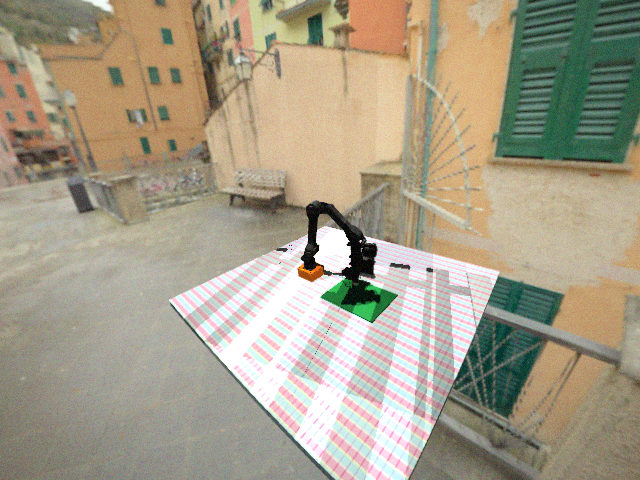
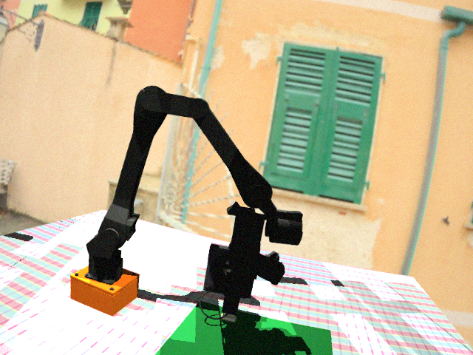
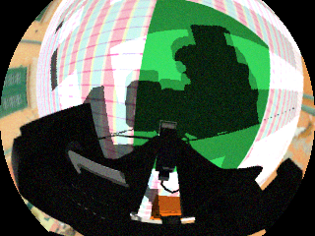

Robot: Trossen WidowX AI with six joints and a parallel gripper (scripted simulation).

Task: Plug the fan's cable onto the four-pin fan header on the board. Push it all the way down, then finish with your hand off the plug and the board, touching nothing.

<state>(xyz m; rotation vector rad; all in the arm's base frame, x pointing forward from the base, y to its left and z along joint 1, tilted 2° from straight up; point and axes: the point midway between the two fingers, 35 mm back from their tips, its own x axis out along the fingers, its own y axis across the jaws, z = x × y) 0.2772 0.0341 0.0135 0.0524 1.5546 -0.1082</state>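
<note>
Now: the green board 8 cm to the right of my gripper tip, 5 cm below it and 5 cm ahead of it.
</note>
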